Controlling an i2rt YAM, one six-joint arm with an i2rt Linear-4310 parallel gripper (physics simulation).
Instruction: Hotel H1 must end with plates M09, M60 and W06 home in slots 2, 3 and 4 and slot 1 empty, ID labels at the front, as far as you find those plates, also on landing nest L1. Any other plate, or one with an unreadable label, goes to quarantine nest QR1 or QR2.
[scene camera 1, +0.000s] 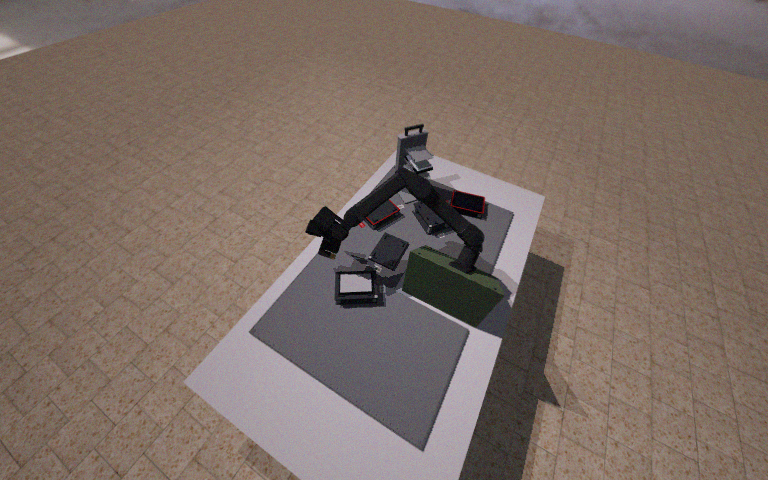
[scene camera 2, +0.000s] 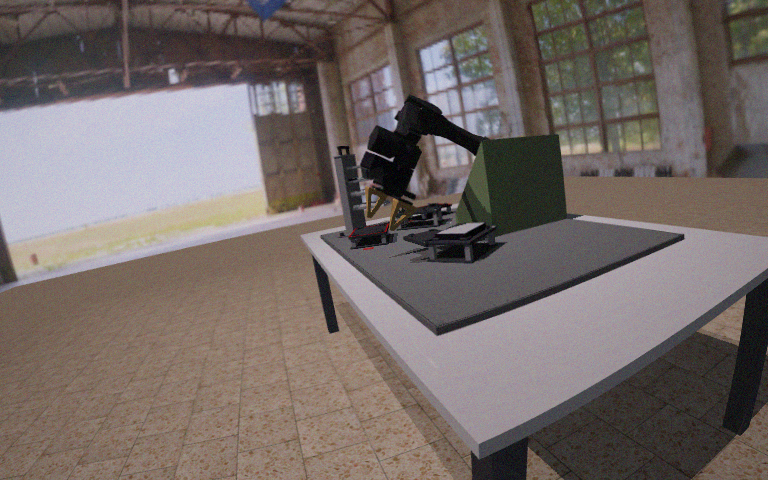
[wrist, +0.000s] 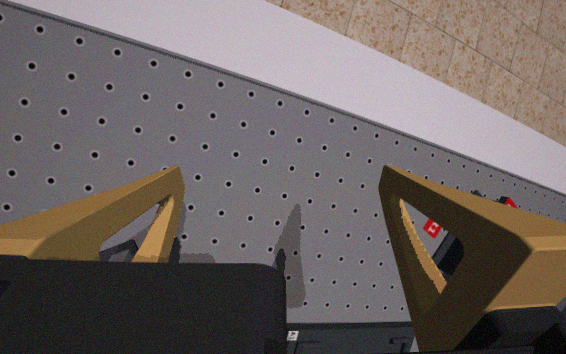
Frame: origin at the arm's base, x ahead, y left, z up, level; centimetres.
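Where they show: gripper, fingertip midpoint: (scene camera 2: 379, 223) (wrist: 281, 176); arm's base at its link origin: (scene camera 1: 463, 267) (scene camera 2: 510, 175).
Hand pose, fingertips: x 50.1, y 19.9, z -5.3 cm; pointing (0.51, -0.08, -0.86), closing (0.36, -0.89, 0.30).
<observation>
Each offset is from my fingertips to the top centre of the thing. "spot": to the spot under its first point. Level surfaces: height alone.
Hotel H1 (scene camera 1: 402, 153) (scene camera 2: 349, 195) is a grey tower with a black handle at the table's far end. A plate {dy -55.3, dx -7.8, dz +11.3 cm} (scene camera 1: 420, 164) shows among its shelves; slot and label are unreadable. A plate with a white top {dy +5.4, dx -19.1, dz -3.9 cm} (scene camera 1: 355, 284) (scene camera 2: 461, 229) lies on a dark raised nest, its label unreadable. Two red-edged nests, one {dy -32.9, dx -2.1, dz -5.7 cm} (scene camera 1: 382, 215) (scene camera 2: 369, 231) near the table edge and one {dy -65.0, dx -34.1, dz -5.7 cm} (scene camera 1: 468, 202) across the mat, have dark tops. A dark nest {dy -46.1, dx -23.8, dz -2.7 cm} (scene camera 1: 430, 218) stands between them. My gripper (scene camera 1: 332, 256) (scene camera 2: 380, 223) (wrist: 281, 176) is open and empty, low above the mat, beside the nearer red-edged nest.
A dark flat plate-like pad {spot: dy -18.0, dx -18.9, dz -9.1 cm} (scene camera 1: 389, 250) (wrist: 350, 337) marked A1 lies near the middle of the grey perforated mat {dz -10.3 cm} (scene camera 1: 362, 350) (scene camera 2: 481, 283) (wrist: 240, 165). A green block (scene camera 1: 450, 285) (scene camera 2: 526, 183) stands by the arm's base. A red tag {dy -22.7, dx +0.7, dz -10.3 cm} (wrist: 433, 227) shows through the right finger.
</observation>
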